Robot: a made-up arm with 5 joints. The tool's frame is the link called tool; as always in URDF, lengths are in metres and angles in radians.
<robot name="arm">
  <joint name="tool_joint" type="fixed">
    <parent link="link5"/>
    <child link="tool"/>
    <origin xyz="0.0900 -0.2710 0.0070" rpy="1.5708 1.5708 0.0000"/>
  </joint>
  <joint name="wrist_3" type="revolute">
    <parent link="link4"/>
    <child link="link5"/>
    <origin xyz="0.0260 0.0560 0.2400" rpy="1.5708 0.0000 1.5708"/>
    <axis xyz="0 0 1"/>
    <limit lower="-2.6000" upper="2.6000" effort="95" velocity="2.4"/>
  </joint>
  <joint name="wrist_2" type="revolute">
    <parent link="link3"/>
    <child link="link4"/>
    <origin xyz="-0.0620 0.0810 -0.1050" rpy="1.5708 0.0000 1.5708"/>
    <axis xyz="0 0 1"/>
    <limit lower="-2.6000" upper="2.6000" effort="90" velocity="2.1"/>
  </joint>
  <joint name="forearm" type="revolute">
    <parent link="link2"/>
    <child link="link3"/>
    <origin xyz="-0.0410 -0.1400 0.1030" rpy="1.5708 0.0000 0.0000"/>
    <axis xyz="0 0 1"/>
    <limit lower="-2.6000" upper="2.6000" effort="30" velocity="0.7"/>
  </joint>
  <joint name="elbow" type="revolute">
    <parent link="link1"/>
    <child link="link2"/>
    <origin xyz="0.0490 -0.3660 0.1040" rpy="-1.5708 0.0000 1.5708"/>
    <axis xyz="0 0 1"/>
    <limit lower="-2.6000" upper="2.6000" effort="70" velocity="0.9"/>
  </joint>
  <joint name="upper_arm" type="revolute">
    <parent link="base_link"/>
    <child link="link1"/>
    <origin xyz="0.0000 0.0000 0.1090" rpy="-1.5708 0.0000 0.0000"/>
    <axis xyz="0 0 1"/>
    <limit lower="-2.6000" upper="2.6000" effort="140" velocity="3"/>
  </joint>
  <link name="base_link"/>
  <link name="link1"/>
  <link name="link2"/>
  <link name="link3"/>
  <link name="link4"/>
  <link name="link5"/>
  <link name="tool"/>
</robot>
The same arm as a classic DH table. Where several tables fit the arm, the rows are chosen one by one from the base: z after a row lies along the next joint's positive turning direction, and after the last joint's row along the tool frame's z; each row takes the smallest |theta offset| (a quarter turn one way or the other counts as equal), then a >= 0, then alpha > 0; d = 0 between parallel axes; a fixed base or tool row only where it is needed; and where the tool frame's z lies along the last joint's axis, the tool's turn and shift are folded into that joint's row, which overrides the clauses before.
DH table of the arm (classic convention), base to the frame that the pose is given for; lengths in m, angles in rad. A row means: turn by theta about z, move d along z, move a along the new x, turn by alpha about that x. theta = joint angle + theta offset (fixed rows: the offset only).
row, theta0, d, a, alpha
base (fixed), 0, 0.109, 0, -1.5708
upper_arm, -1.5708, 0.104, 0.366, 1.5708
elbow, 0, 0.054, 0.041, -1.5708
forearm, -1.5708, 0.035, 0.081, 1.5708
wrist_2, 1.5708, 0.178, 0.056, 1.5708
wrist_3, 0, 0.033, 0.09, 1.5708
tool (fixed), -1.5708, 0.271, 0, 0
Joint limits (rad, base to tool): -2.6..2.6 -2.6..2.6 -2.6..2.6 -2.6..2.6 -2.6..2.6

